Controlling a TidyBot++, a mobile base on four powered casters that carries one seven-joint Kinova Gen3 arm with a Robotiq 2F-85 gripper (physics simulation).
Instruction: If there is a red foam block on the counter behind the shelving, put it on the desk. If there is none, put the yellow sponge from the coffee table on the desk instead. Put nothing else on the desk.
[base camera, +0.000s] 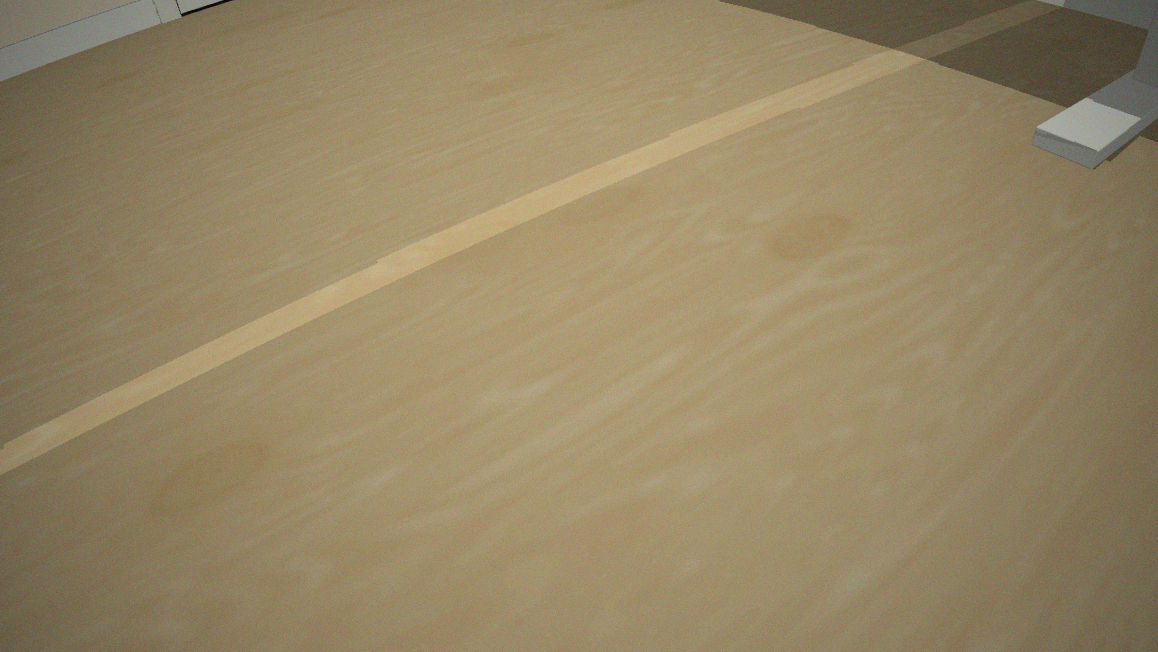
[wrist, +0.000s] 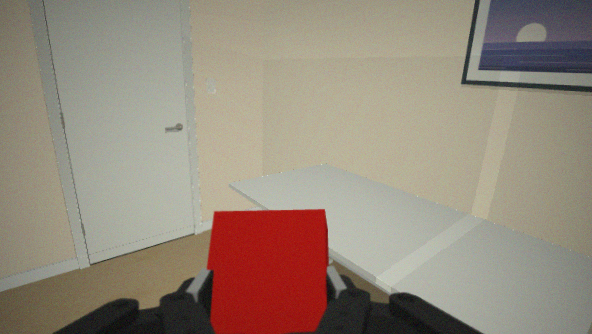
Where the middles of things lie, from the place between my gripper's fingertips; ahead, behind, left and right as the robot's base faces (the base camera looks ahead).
Scene:
The red foam block (wrist: 270, 264) lies 1 cm below my hand. Round my hand: framed picture (wrist: 525, 51) (104 cm ahead, 103 cm to the right, 32 cm above).

